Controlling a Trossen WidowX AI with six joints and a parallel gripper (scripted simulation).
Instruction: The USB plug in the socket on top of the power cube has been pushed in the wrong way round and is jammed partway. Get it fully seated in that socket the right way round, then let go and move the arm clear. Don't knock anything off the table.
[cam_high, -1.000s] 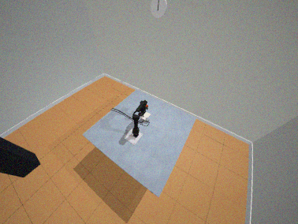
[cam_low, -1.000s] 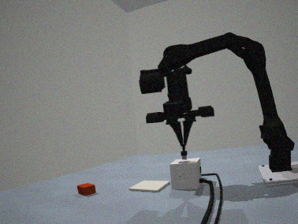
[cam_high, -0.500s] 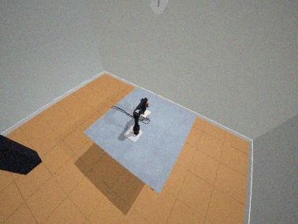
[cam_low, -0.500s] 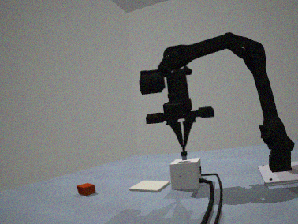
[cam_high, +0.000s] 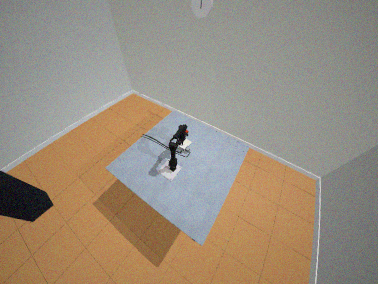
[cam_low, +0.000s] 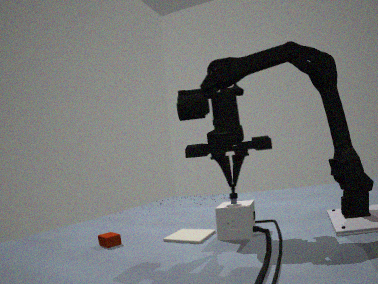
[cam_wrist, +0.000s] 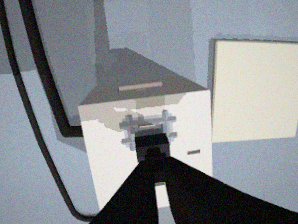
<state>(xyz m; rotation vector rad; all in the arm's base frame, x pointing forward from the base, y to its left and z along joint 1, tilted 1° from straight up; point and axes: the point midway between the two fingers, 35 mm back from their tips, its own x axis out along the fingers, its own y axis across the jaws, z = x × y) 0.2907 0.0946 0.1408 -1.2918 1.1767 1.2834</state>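
Now: the dark USB plug 20 mm below my gripper tip. Round my gripper tip: flat cream pad (110 mm ahead, 10 mm to the left, 120 mm below); red block (260 mm ahead, 130 mm to the left, 110 mm below).
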